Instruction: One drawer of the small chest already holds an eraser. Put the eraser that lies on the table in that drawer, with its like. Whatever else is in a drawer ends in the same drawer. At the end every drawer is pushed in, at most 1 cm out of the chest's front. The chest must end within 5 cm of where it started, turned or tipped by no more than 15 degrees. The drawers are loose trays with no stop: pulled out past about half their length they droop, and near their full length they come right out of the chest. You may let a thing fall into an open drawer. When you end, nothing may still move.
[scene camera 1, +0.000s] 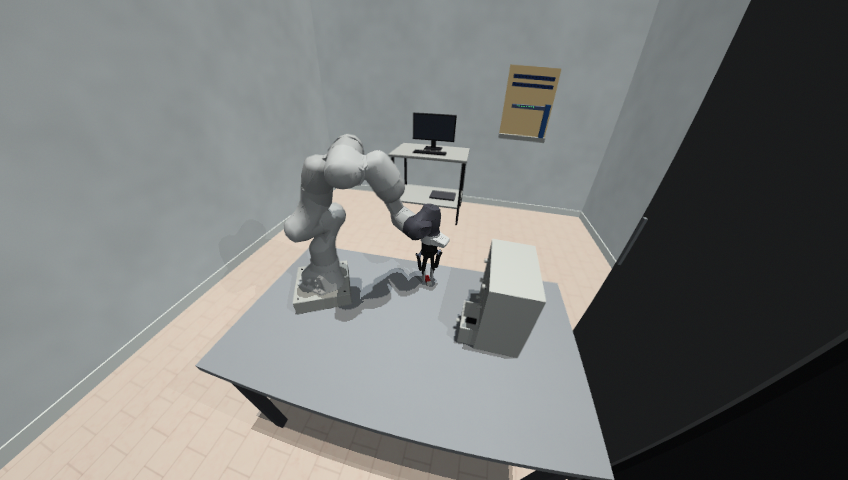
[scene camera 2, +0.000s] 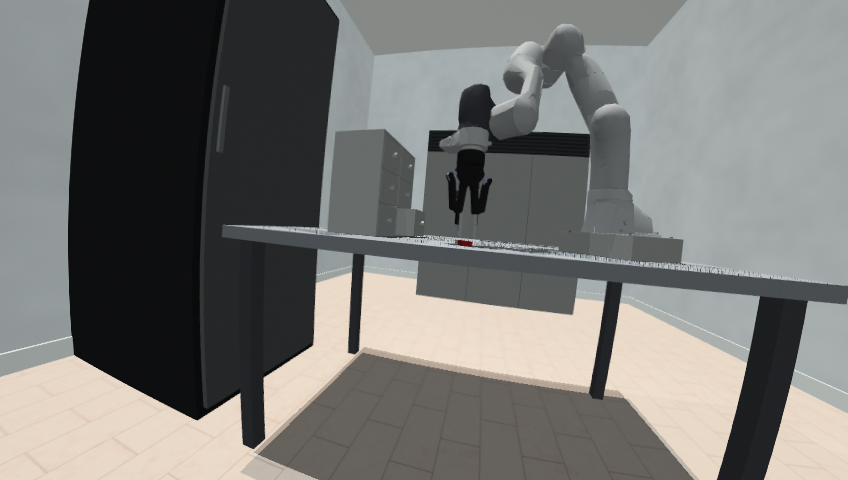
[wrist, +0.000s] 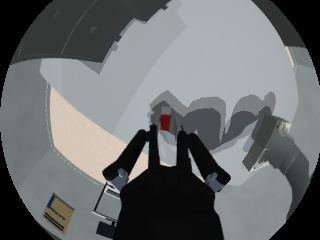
Path:
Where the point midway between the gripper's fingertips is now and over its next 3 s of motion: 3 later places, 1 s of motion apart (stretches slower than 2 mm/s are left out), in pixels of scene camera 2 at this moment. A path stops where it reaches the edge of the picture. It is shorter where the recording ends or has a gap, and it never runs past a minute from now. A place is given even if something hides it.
My gripper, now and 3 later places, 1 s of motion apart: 464, 237; 463, 237; 463, 244; 461, 224

